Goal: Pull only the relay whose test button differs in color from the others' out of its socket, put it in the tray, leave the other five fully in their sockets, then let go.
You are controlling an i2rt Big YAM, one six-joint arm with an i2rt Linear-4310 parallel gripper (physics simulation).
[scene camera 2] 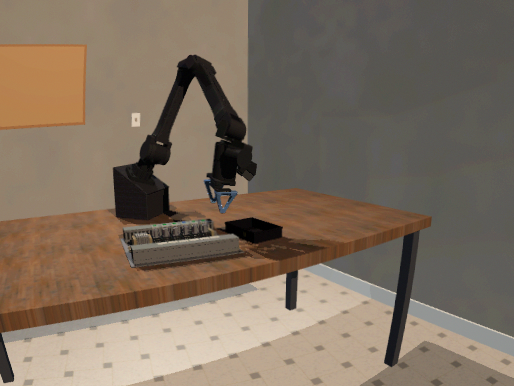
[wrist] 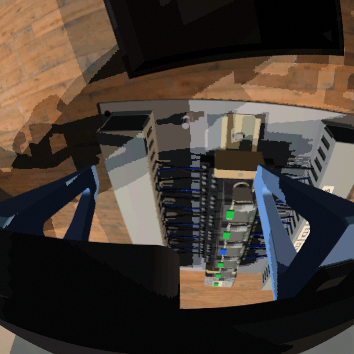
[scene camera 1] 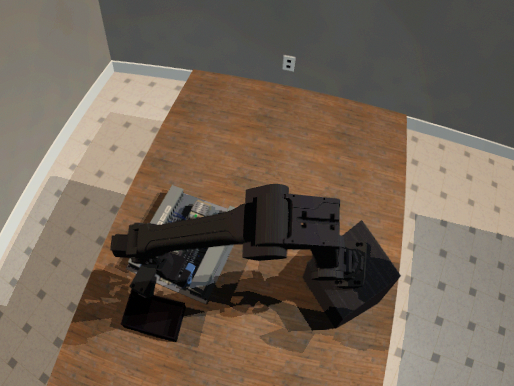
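The relay with the blue test button sits in the row of sockets in the wrist view. Green-button relays stand in line before and beyond it. My gripper is open with nothing between its blue fingers. It hangs above the panel, and the relay row shows nearer its right finger in the wrist view. In scene camera 1, the arm hides most of the gripper and part of the row. The black tray stands beside the panel's end.
Grey wiring ducts run along both sides of the relay row. A tan block stands at the row's tray end. Thin blue wires run between sockets and ducts. The arm's base stands behind the panel in scene camera 2.
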